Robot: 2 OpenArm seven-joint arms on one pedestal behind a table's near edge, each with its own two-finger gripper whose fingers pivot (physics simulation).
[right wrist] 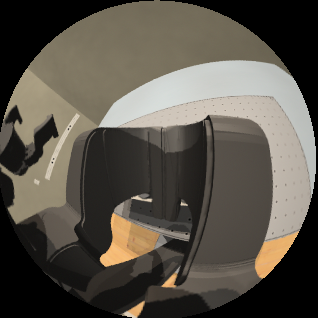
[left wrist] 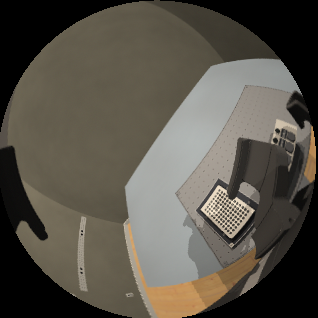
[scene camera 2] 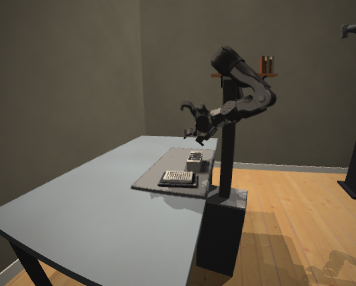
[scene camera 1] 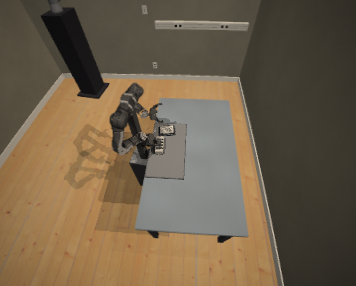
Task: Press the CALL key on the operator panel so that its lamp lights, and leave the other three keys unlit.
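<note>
The operator panel (scene camera 1: 160, 146) (scene camera 2: 194, 162) (left wrist: 285, 123) is a beige box with dark keys and round lamps. In the left wrist view the CALL key (left wrist: 289, 134) is the topmost; its label is too small to read, and the lamps that show look dark. The panel's lower part is hidden there. My right gripper (scene camera 1: 154, 143) (scene camera 2: 201, 142) (right wrist: 165, 217) is shut and empty, with its fingertips above the panel; its fingers hide most of the panel in the right wrist view. My left gripper (scene camera 1: 160, 113) (scene camera 2: 185, 120) (left wrist: 139, 215) is open and empty, high beside the panel.
A pale perforated tray (scene camera 1: 167, 130) (scene camera 2: 178, 176) (left wrist: 227, 212) in a dark holder lies beside the panel. Both stand on a grey pegboard (scene camera 1: 170, 167) (scene camera 2: 155, 175) (left wrist: 250, 110) (right wrist: 292, 200) at the edge of the blue-grey table (scene camera 1: 212, 165) (scene camera 2: 110, 200).
</note>
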